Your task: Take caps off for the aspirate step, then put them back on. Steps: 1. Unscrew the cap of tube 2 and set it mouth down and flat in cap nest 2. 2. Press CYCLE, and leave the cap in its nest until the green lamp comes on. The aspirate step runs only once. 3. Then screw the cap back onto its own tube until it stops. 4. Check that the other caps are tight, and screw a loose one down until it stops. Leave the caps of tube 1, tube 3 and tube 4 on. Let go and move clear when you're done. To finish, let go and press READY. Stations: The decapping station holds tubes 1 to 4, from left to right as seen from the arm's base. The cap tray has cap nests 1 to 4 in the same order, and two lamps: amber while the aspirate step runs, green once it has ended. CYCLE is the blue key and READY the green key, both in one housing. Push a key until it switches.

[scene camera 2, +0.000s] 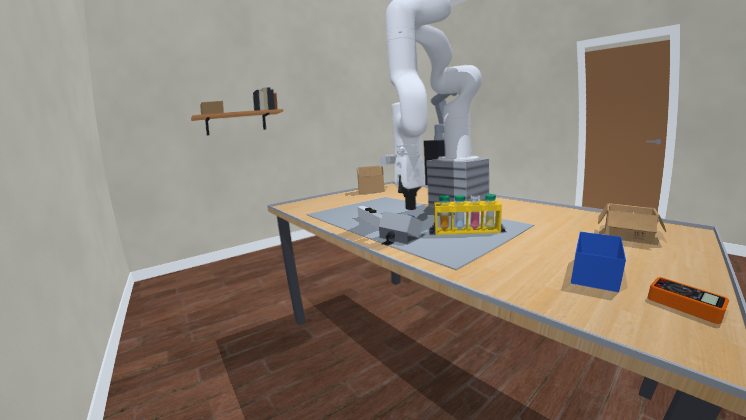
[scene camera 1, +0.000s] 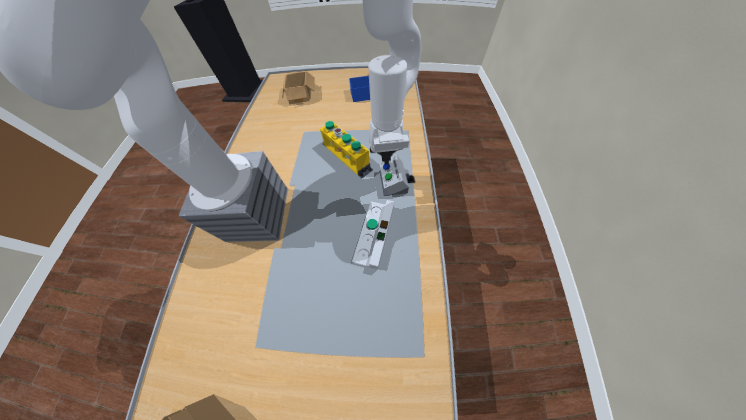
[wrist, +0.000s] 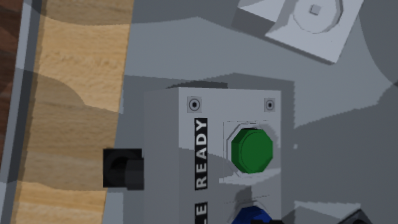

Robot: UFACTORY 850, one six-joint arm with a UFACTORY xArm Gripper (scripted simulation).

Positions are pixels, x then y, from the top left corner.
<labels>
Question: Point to a blue bin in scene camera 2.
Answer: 599,270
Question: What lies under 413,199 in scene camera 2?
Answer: The gripper.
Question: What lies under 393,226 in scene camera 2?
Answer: A grey key housing.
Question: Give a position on a grey key housing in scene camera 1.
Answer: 398,184
</labels>
